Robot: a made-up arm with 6 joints.
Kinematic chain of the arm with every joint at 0, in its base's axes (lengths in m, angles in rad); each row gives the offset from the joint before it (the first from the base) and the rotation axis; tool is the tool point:
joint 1: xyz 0 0 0.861 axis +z
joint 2: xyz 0.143 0 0 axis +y
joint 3: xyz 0 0 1.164 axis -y
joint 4: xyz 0 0 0.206 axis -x
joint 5: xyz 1.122 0 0 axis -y
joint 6: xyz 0.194 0 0 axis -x
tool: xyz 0 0 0
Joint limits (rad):
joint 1: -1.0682..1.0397
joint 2: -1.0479..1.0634
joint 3: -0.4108..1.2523
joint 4: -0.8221..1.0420
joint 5: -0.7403..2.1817
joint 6: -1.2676..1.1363
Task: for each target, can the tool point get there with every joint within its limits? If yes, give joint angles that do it. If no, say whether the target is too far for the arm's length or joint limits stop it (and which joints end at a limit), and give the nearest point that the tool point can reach.
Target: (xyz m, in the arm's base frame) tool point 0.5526 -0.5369 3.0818
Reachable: yes | joints -0.7081 0.0810 0.8487 -0.2520 1.5851 -0.1508
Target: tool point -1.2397 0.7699 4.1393
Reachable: no: too far | nearest point -0.8086 0.5022 3.1011 | short by 1.156 m
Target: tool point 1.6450 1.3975 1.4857
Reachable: yes | joints 0.6778 0.6959 0.2231 0.4068 0.8384 0.4876
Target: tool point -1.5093 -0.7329 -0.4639
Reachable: no: joint limits stop it (at a limit: joint 1, joint 2, joint 3, joint 5) | nearest point 0.5905 -1.2692 0.1783 | short by 2.260 m
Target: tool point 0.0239 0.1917 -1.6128
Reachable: no: joint limits stop it (at a limit: joint 1, joint 2, joint 3) | nearest point 0.6864 1.1810 0.1684 | short by 2.143 m
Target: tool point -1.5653 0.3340 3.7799
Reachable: no: too far | nearest point -1.1106 0.2370 3.0016 | short by 0.907 m
